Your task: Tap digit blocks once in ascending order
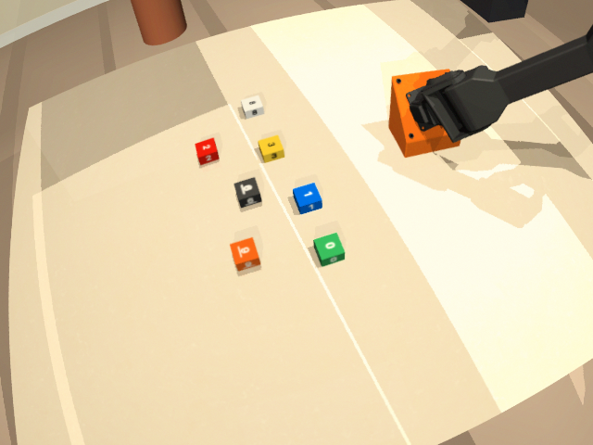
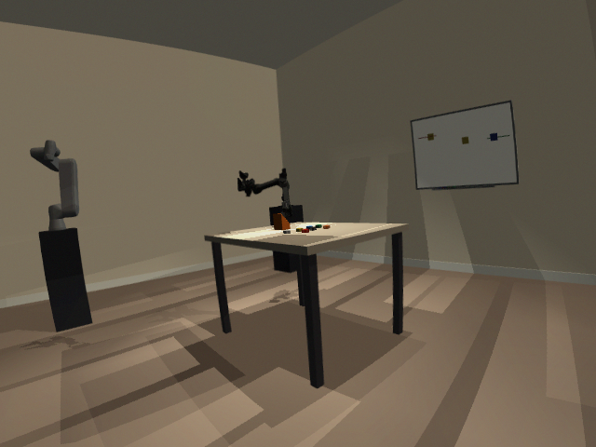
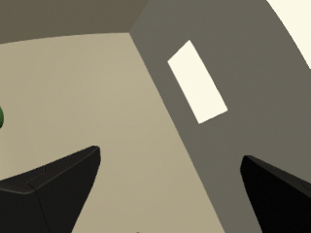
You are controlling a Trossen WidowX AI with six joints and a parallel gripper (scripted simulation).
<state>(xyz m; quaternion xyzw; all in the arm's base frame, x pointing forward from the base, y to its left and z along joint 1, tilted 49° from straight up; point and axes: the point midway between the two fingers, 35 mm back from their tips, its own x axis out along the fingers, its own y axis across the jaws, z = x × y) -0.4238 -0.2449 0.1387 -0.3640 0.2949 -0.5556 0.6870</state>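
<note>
The green 0 block is 600 mm ahead of my gripper tip, 420 mm below it and 210 mm to the left of it. Round my gripper tip: blue 1 block 590 mm ahead, 420 mm below, 120 mm to the left; then pale grey block 600 mm ahead, 420 mm below, 100 mm to the right; then yellow 3 block 600 mm ahead, 420 mm below, 10 mm to the left.
</note>
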